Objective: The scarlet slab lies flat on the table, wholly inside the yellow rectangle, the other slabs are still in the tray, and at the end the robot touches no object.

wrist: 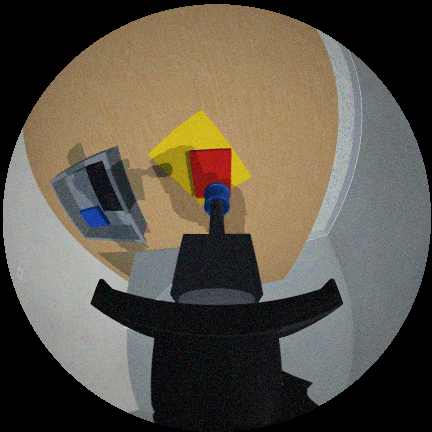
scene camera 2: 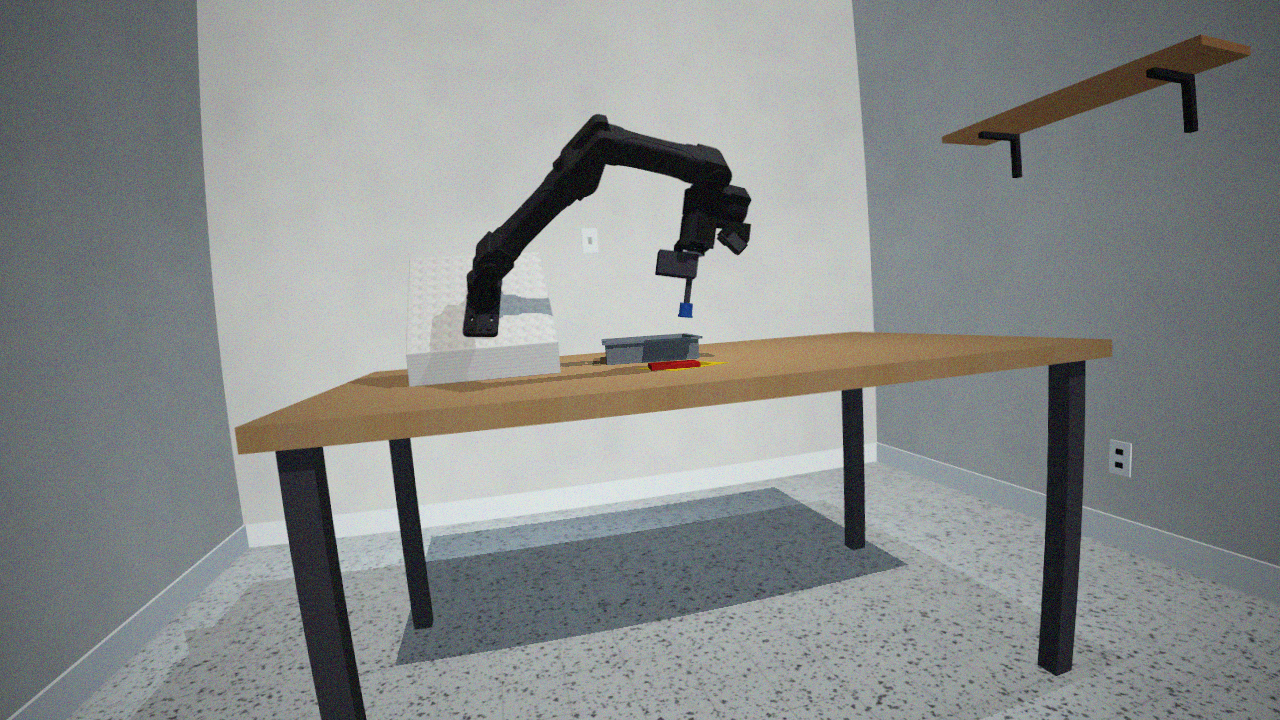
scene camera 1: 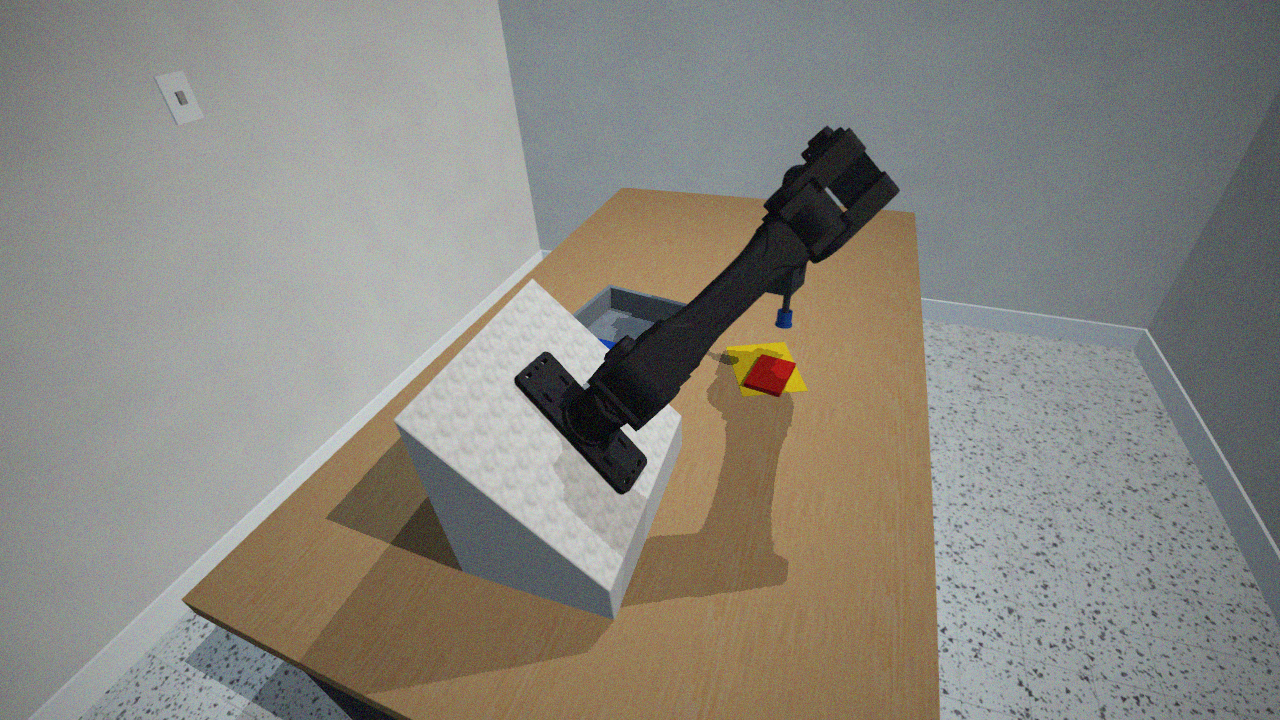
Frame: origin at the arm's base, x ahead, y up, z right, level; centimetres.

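Where they show: hand, tool point: [wrist: 216,193] [scene camera 2: 685,316] [scene camera 1: 783,325]; arm's base, link origin: [scene camera 2: 483,303] [scene camera 1: 581,423].
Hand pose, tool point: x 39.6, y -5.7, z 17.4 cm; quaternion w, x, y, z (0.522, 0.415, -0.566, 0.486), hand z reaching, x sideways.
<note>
Things, the pixels of their top centre, and the offset from my tool point. "spot": a spot on its surface instead. Level surfaces: height alone.
- scarlet slab, top centre: [wrist: 211,175] [scene camera 1: 770,372] [scene camera 2: 673,362] dx -2.7, dy -8.8, dz -0.9 cm
- yellow rectangle, surface spot: [wrist: 202,125] spot: dx +6.2, dy -9.7, dz -1.0 cm
- tray, surface spot: [scene camera 2: 623,351] spot: dx -9.9, dy -7.0, dz -18.4 cm
- blue slab, top centre: [scene camera 1: 590,347] [wrist: 92,218] dx -7.5, dy -8.4, dz -35.5 cm
- black slab, top centre: [wrist: 106,188] dx -0.4, dy -8.5, dz -23.3 cm
- table, surface height: dy -9.8 cm
The scarlet slab [scene camera 1: 769,375] [scene camera 2: 673,365] [wrist: 211,167] lies flat on the yellow rectangle [scene camera 1: 744,353] [wrist: 202,125], turned relative to its sides. Its corners come very close to the rectangle's edges; in scene camera 1 its near corner looks at or slightly over the near edge, so I cannot tell whether it is wholly inside. My suction cup [scene camera 1: 784,319] [scene camera 2: 685,310] [wrist: 217,199] is open and empty, hanging above the slab with a visible gap. The tray [scene camera 2: 623,351] [wrist: 117,233] holds a blue slab [scene camera 1: 607,343] [wrist: 94,216] and a black slab [wrist: 104,186].
The white sloped block [scene camera 1: 487,398] [scene camera 2: 483,362] bears the arm's base at the near end of the table [scene camera 1: 850,537] [scene camera 2: 895,353]. In scene camera 1 the arm and block partly hide the tray. A wall shelf [scene camera 2: 1092,89] is at the upper right.
</note>
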